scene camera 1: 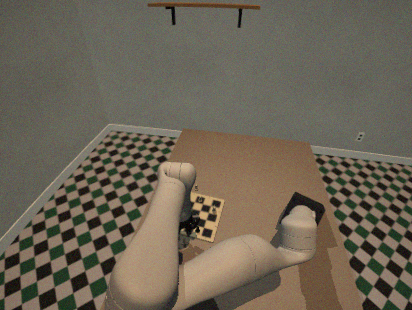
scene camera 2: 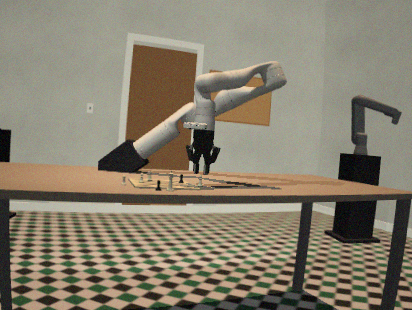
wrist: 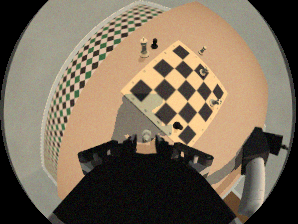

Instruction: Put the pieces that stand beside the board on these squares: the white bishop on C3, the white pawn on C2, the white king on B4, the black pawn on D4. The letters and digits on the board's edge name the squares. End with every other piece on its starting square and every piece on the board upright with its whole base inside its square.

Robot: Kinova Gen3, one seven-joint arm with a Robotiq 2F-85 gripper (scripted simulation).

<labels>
A chessboard (scene camera 1: 208,223): 91 cm from the lens.
</labels>
